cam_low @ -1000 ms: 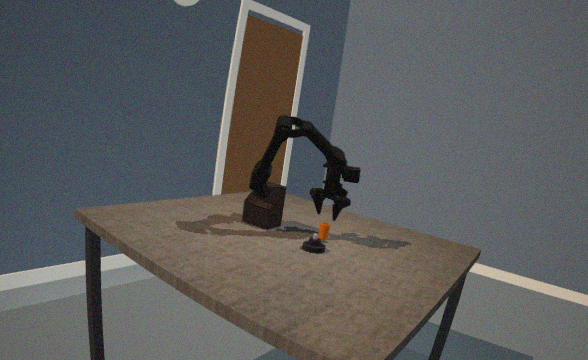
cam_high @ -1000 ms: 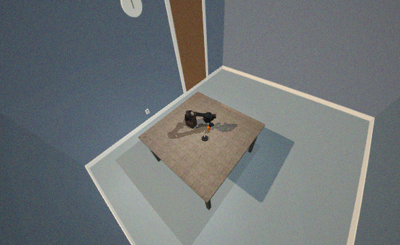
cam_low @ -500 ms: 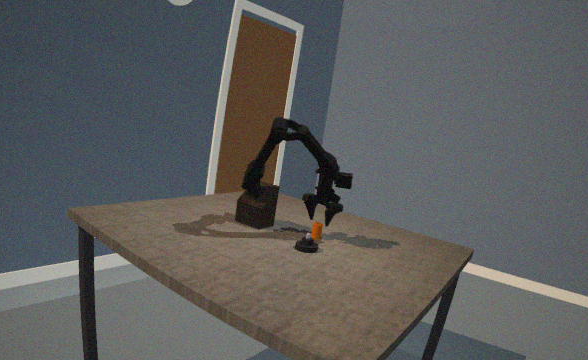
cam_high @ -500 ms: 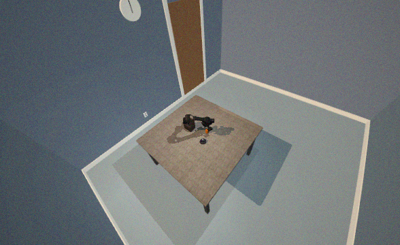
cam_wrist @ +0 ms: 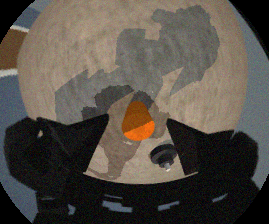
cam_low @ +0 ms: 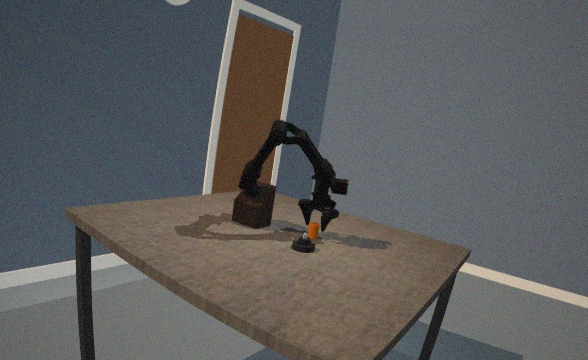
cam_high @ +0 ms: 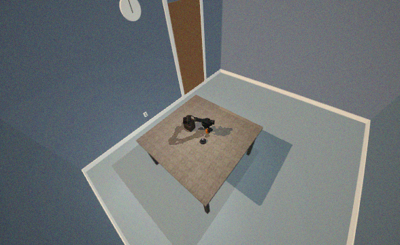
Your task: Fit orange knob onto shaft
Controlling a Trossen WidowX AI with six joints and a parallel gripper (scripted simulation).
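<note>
Now: the orange knob right at my gripper tip. Also, from my gripper tip: dark round pedestal (70 mm ahead, 150 mm to the right, 10 mm below).
</note>
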